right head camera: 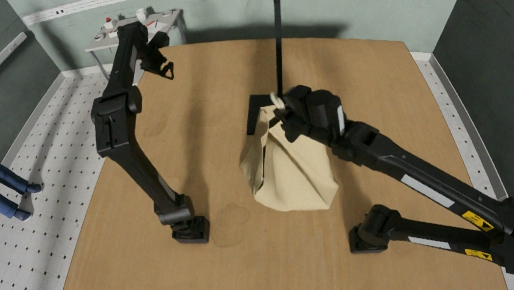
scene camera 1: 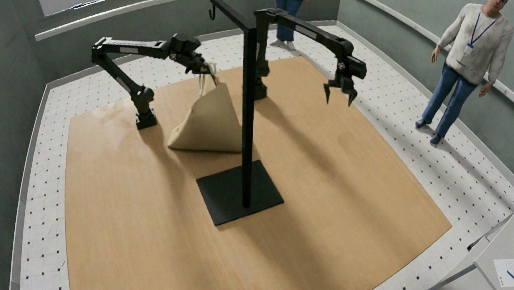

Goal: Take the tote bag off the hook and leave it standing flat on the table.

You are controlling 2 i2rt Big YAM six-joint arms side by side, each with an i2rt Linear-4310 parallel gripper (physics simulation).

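The beige tote bag (right head camera: 299,172) (scene camera 1: 212,120) is off the hook (scene camera 1: 212,14). Its bottom meets the table (right head camera: 225,75) (scene camera 1: 125,225), and its body rises, creased and slanting, to a narrow top. My right gripper (right head camera: 278,114) (scene camera 1: 207,68) is at the bag's top, shut on the handles, which loop up around the fingers; the exact grip is partly hidden. My left gripper (right head camera: 169,71) (scene camera 1: 339,103) is open and empty, raised and well away from the bag, at the upper left in the head view and at the right in the scene view.
The black stand's post (right head camera: 278,50) (scene camera 1: 248,120) rises close to the bag from a flat square base (right head camera: 253,115) (scene camera 1: 230,197). A side table (right head camera: 172,21) with small items stands beyond the table's upper left corner in the head view. A person (scene camera 1: 462,50) stands at the right in the scene view.
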